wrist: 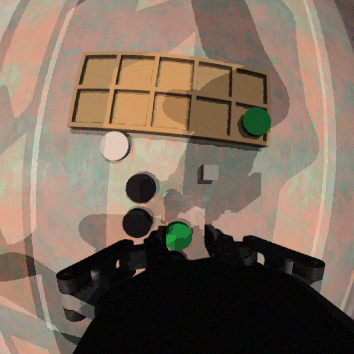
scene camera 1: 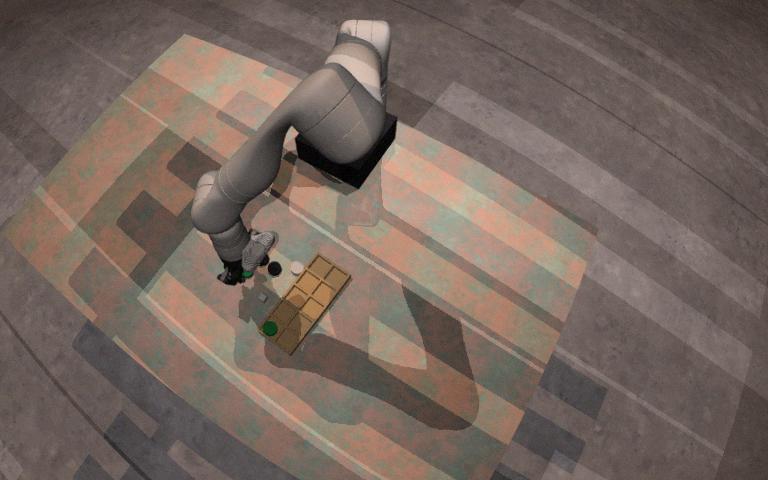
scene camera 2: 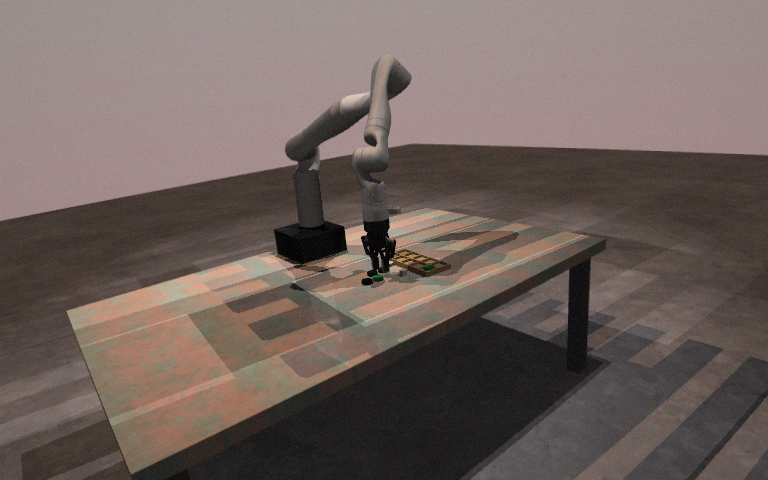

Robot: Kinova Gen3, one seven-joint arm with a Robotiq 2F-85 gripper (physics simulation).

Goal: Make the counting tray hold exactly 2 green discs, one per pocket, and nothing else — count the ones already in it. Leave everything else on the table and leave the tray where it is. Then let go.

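The tan counting tray (scene camera 1: 308,281) (scene camera 2: 404,260) (wrist: 150,129) has two rows of pockets. A green disc (scene camera 1: 270,328) (scene camera 2: 428,267) (wrist: 256,121) sits in an end pocket of the row nearer the gripper; the other pockets hold no disc. Another green disc (scene camera 1: 247,273) (scene camera 2: 377,277) (wrist: 178,236) lies on the table. My gripper (scene camera 1: 231,276) (scene camera 2: 380,269) (wrist: 184,234) is partly open and low near this disc. In the wrist view the disc shows between the fingertips, nearer the left one. Nothing is held; the exact height of the tips is unclear.
Two black discs (wrist: 141,188) (wrist: 137,223) lie left of the loose green disc in the wrist view. A third dark disc (wrist: 175,256) is mostly hidden by the gripper. A white disc (scene camera 1: 296,267) (wrist: 115,146) lies beside the tray. A small grey cube (scene camera 1: 263,296) (scene camera 2: 402,272) (wrist: 210,172) lies between tray and gripper.
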